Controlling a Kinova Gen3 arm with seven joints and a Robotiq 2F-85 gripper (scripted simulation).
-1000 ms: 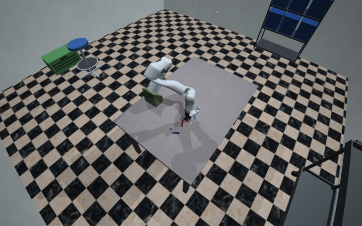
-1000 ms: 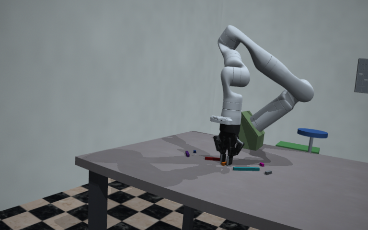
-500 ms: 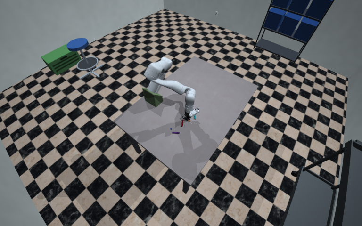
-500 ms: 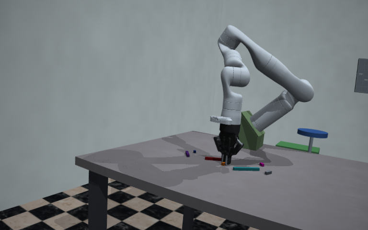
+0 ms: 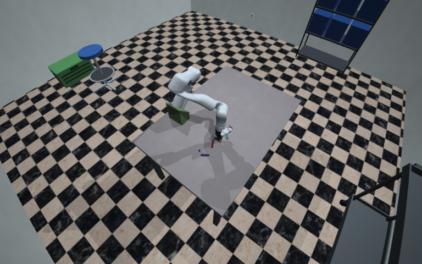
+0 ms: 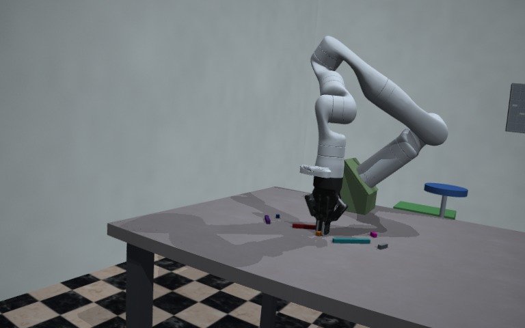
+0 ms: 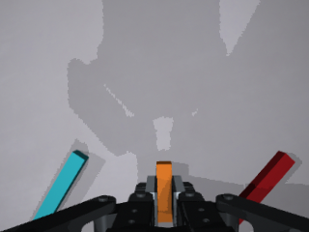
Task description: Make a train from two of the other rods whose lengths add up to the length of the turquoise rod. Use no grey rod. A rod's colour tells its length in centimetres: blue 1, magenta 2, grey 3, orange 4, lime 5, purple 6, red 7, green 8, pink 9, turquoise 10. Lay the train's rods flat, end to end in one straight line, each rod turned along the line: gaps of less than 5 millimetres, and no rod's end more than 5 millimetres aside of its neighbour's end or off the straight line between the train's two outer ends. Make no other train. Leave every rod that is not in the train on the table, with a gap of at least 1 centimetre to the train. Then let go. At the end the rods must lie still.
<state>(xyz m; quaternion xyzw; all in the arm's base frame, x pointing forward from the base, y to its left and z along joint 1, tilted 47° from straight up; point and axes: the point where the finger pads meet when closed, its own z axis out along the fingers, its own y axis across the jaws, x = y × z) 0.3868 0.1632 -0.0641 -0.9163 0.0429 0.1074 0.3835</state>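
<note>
My hand is 6 cm to the left of the red rod, 1 cm past it and 1 cm above it. The rest, counted from my hand: magenta rod: 11 cm behind, 10 cm to the left, 1 cm below; then turquoise rod: 9 cm to the left, 1 cm below; then orange rod: 1 cm below.
</note>
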